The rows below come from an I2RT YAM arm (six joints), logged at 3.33 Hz.
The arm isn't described. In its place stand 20 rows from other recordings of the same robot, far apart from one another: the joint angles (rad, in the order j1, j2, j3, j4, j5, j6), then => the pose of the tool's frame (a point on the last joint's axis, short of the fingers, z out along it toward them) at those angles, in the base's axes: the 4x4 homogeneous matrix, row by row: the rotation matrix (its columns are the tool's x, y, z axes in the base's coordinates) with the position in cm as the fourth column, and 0 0 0 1 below.
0.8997 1.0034 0.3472 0.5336 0.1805 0.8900 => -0.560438 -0.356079 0.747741 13.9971; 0.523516 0.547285 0.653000 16.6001; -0.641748 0.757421 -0.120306 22.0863; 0 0 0 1
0.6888 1.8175 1.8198 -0.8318 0.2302 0.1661 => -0.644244 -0.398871 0.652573 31.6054; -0.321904 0.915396 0.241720 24.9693; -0.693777 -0.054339 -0.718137 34.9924; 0 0 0 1
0.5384 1.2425 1.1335 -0.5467 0.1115 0.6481 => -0.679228 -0.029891 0.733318 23.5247; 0.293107 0.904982 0.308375 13.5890; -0.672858 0.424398 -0.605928 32.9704; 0 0 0 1
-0.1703 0.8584 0.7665 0.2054 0.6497 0.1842 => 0.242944 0.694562 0.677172 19.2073; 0.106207 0.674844 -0.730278 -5.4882; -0.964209 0.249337 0.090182 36.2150; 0 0 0 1
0.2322 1.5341 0.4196 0.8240 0.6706 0.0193 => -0.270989 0.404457 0.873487 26.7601; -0.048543 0.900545 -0.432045 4.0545; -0.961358 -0.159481 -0.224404 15.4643; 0 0 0 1
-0.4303 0.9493 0.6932 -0.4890 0.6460 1.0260 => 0.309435 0.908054 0.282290 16.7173; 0.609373 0.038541 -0.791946 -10.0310; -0.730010 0.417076 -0.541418 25.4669; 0 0 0 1
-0.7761 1.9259 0.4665 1.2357 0.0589 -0.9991 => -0.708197 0.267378 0.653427 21.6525; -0.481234 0.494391 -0.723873 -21.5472; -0.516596 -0.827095 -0.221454 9.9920; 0 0 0 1
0.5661 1.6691 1.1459 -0.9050 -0.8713 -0.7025 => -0.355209 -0.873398 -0.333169 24.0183; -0.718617 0.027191 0.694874 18.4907; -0.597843 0.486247 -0.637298 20.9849; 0 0 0 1
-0.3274 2.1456 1.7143 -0.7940 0.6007 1.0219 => -0.083896 0.993031 0.082773 41.6011; 0.771730 0.117299 -0.625039 -16.2537; -0.630392 0.011439 -0.776192 18.9900; 0 0 0 1
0.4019 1.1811 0.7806 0.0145 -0.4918 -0.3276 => -0.087562 -0.819159 0.566843 23.8537; -0.345410 0.558693 0.754025 11.9653; -0.934358 -0.129770 -0.331866 27.7766; 0 0 0 1
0.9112 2.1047 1.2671 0.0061 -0.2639 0.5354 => -0.833614 -0.517733 0.192458 25.9787; -0.271268 0.687268 0.673852 35.0165; -0.481145 0.509525 -0.713361 11.8793; 0 0 0 1
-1.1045 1.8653 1.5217 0.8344 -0.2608 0.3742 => 0.475329 0.630689 0.613427 20.7418; -0.158849 0.747291 -0.645232 -39.1686; -0.865349 0.209255 0.455393 39.1183; 0 0 0 1
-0.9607 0.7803 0.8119 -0.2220 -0.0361 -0.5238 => -0.493409 0.637426 0.591807 10.5874; -0.166602 0.598539 -0.783578 -14.9209; -0.853693 -0.485221 -0.189128 34.6197; 0 0 0 1
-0.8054 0.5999 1.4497 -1.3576 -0.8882 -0.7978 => -0.224599 -0.251537 0.941427 2.2029; -0.417981 0.897587 0.140104 1.6943; -0.880254 -0.362031 -0.306735 43.9281; 0 0 0 1
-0.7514 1.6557 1.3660 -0.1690 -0.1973 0.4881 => -0.032079 0.629543 0.776303 29.1188; 0.659269 0.597105 -0.456980 -26.2483; -0.751223 0.497133 -0.434193 31.5839; 0 0 0 1
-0.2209 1.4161 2.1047 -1.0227 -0.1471 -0.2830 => -0.330021 -0.010949 0.943910 22.9012; -0.208990 0.975966 -0.061748 -4.6080; -0.920548 -0.217646 -0.324378 54.0549; 0 0 0 1
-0.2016 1.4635 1.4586 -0.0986 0.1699 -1.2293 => -0.375115 0.025898 0.926616 33.7318; -0.871220 0.331606 -0.361957 -7.5083; -0.316645 -0.943063 -0.101828 42.3511; 0 0 0 1
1.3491 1.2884 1.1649 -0.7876 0.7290 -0.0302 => -0.154410 -0.642774 0.750333 7.9992; -0.787466 0.538727 0.299451 24.7042; -0.596704 -0.544623 -0.589347 31.6953; 0 0 0 1
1.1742 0.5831 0.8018 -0.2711 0.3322 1.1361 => -0.685276 -0.295879 0.665471 6.2190; 0.583316 0.324108 0.744780 11.8445; -0.436049 0.898560 -0.049512 36.4951; 0 0 0 1
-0.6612 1.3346 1.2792 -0.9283 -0.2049 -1.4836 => -0.567539 -0.609990 0.553003 21.4759; -0.794237 0.582621 -0.172453 -15.7911; -0.216996 -0.537089 -0.815137 32.5886; 0 0 0 1
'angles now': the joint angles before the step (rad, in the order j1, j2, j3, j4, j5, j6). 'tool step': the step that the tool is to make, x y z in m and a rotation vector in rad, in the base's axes. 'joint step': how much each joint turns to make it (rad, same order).
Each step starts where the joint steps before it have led.
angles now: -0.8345 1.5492 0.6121 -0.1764 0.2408 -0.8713
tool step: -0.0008 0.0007 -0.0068 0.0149 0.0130 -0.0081
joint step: -0.0001 0.0233 -0.0075 0.0092 0.0031 0.0076
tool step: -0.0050 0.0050 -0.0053 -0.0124 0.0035 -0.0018
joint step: 0.0001 -0.0095 -0.0403 0.0384 0.0107 -0.0030
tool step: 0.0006 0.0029 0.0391 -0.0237 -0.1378 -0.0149
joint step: 0.0000 -0.1564 0.0353 -0.0937 -0.0689 0.0552
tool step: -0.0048 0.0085 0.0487 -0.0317 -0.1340 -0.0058
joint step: 0.0000 -0.1775 0.0615 -0.1330 -0.0614 0.0490
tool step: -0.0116 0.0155 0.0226 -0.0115 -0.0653 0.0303
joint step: 0.0001 -0.1351 0.0018 -0.0847 -0.0506 0.0018
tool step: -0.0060 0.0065 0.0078 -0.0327 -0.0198 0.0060
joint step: -0.0001 -0.0613 -0.0094 -0.0136 0.0014 -0.0094
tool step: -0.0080 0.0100 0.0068 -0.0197 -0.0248 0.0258
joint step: 0.0002 -0.0772 -0.0153 -0.0297 -0.0213 -0.0152
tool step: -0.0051 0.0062 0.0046 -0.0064 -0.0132 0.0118
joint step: -0.0003 -0.0458 -0.0031 -0.0289 -0.0124 -0.0048
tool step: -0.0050 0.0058 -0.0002 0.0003 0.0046 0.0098
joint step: 0.0002 -0.0368 -0.0125 -0.0273 -0.0045 -0.0091
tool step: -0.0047 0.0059 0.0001 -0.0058 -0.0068 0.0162
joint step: 0.0003 -0.0414 -0.0153 -0.0170 -0.0121 -0.0104
